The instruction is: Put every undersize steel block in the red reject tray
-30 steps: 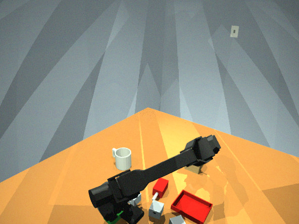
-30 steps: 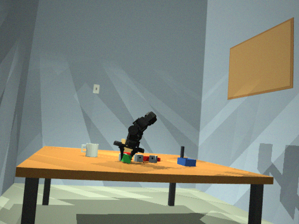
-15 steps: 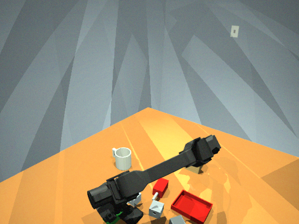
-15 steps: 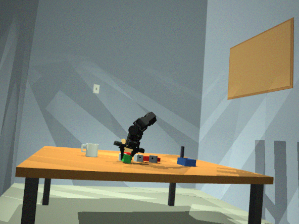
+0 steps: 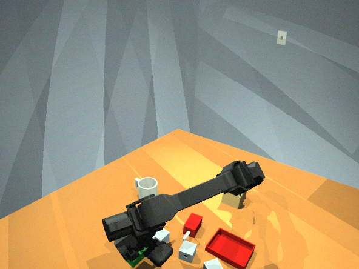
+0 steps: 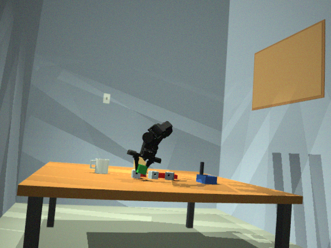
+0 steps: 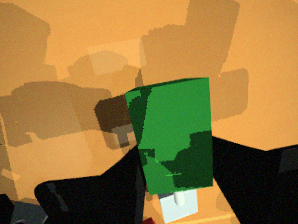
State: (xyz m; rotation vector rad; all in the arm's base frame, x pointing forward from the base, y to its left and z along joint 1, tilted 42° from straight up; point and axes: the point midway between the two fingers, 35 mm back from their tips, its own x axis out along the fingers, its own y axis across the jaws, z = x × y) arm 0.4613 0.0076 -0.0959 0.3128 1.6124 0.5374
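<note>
The steel block lies 11 cm behind my gripper tip, 10 cm to the left of it and 2 cm below it. From my gripper tip the other things lie so: green GO gauge 1 cm behind, 2 cm above; then red-handled gauge 19 cm behind, 4 cm to the left, 2 cm below; then red reject tray 22 cm behind, 19 cm to the left, 4 cm below.
</note>
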